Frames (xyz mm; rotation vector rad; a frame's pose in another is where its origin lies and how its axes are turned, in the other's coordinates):
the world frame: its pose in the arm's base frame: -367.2 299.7 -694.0 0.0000 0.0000 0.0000
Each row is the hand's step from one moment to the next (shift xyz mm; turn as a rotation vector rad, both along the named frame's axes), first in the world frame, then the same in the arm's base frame.
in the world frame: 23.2 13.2 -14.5 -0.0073 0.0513 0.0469
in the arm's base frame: 23.2 13.2 -14.5 -0.0073 0.0513 0.0469
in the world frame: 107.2 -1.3 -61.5 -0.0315 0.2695 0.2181
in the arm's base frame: 107.2 -1.3 -61.5 -0.0315 0.2695 0.2181
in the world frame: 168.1 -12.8 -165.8 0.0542 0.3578 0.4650
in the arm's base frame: 168.1 -12.8 -165.8 0.0542 0.3578 0.4650
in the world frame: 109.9 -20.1 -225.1 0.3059 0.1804 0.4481
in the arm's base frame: 109.9 -20.1 -225.1 0.3059 0.1804 0.4481
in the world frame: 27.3 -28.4 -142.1 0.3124 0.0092 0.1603
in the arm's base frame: 27.3 -28.4 -142.1 0.3124 0.0092 0.1603
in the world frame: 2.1 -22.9 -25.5 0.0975 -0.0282 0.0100
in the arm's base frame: 2.1 -22.9 -25.5 0.0975 -0.0282 0.0100
